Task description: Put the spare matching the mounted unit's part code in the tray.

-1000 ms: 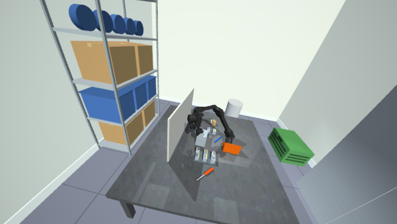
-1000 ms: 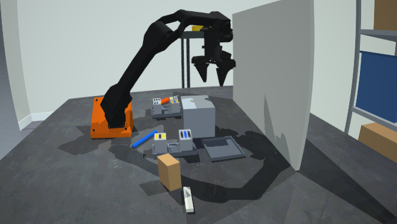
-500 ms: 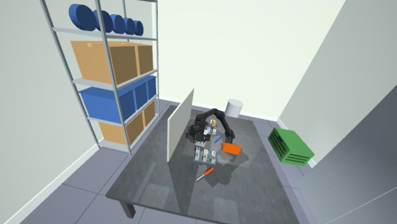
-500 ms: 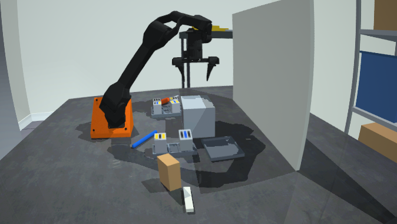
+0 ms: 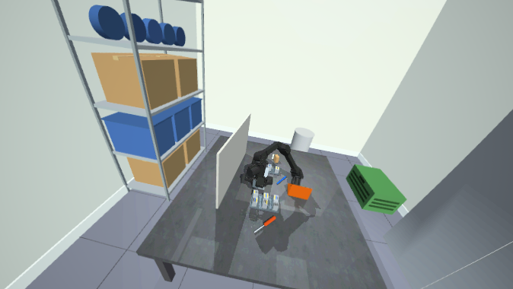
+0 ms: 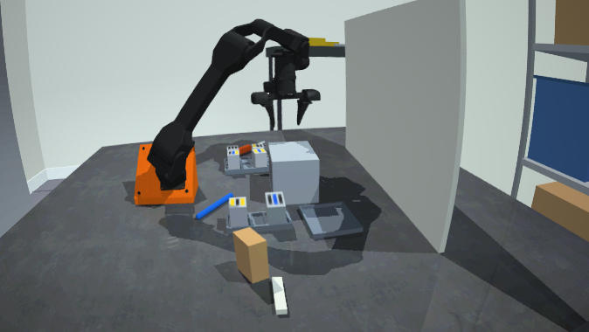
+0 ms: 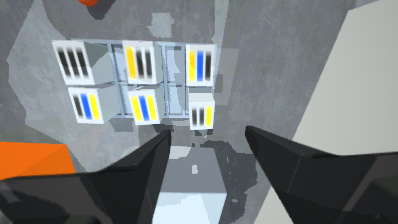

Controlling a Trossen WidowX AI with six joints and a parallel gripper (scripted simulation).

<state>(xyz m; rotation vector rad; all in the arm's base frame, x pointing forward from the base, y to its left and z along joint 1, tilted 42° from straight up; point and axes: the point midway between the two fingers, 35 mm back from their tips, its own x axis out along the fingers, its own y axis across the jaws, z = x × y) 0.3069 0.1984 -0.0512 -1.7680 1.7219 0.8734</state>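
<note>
Right now the grey spare is 7 cm below my gripper tip and 1 cm to the right of it. Also, from my gripper tip: tall white panel (21 cm ahead, 19 cm to the right, 11 cm above); then grey mounted unit (17 cm to the right, 7 cm below, 1 cm behind); then rack (11 cm below, 8 cm behind, 2 cm to the left).
</note>
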